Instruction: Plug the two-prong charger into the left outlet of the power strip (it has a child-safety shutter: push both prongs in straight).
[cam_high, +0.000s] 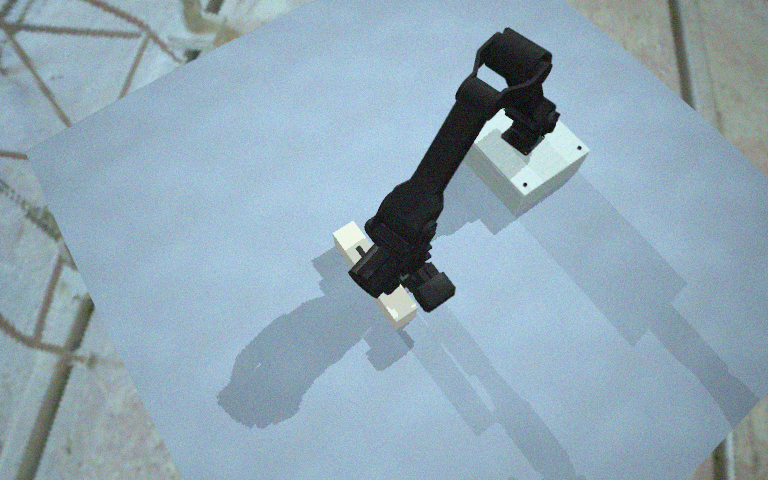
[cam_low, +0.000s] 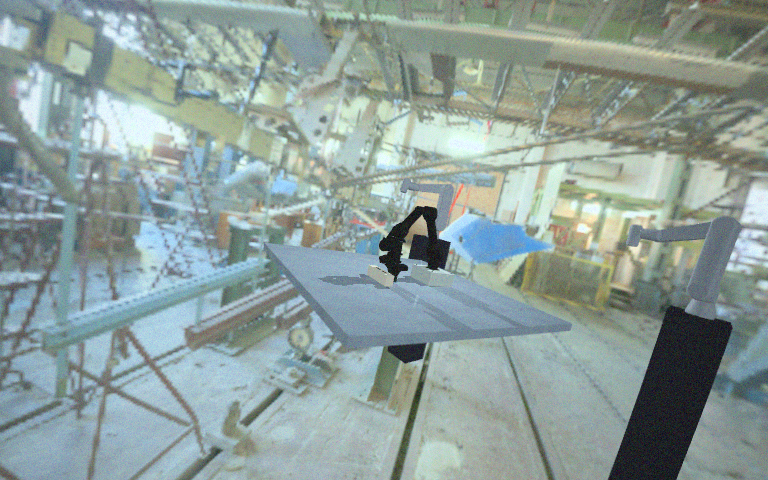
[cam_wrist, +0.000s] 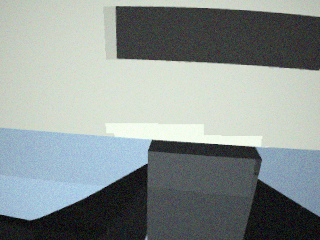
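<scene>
Now: gripper tip 2 cm short of the dark grey charger and 1 cm below it.
</scene>
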